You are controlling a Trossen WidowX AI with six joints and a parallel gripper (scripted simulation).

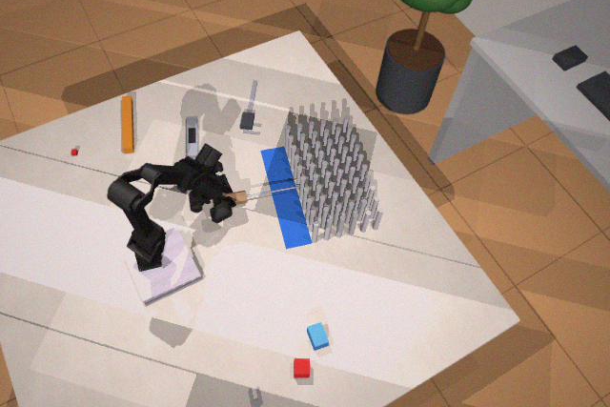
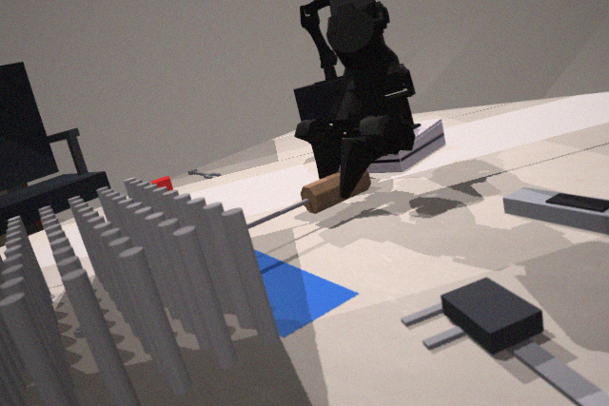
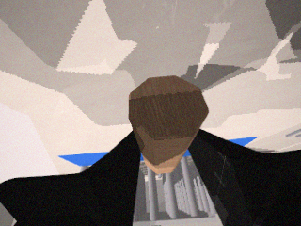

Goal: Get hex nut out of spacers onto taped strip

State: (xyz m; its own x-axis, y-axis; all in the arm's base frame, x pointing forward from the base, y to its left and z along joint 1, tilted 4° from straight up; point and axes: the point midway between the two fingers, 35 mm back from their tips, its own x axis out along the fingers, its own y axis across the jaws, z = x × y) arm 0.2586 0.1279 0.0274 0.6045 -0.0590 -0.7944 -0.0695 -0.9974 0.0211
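Right now my gripper tip is 160 mm short of the blue taped strip, 30 mm above it and 10 mm to the left of it. Round my gripper tip: grey block (280 mm to the left, 70 mm behind, 10 mm below); hex nut (330 mm ahead, 20 mm to the right, 20 mm below); tool with wooden handle (100 mm ahead, 10 mm to the right).
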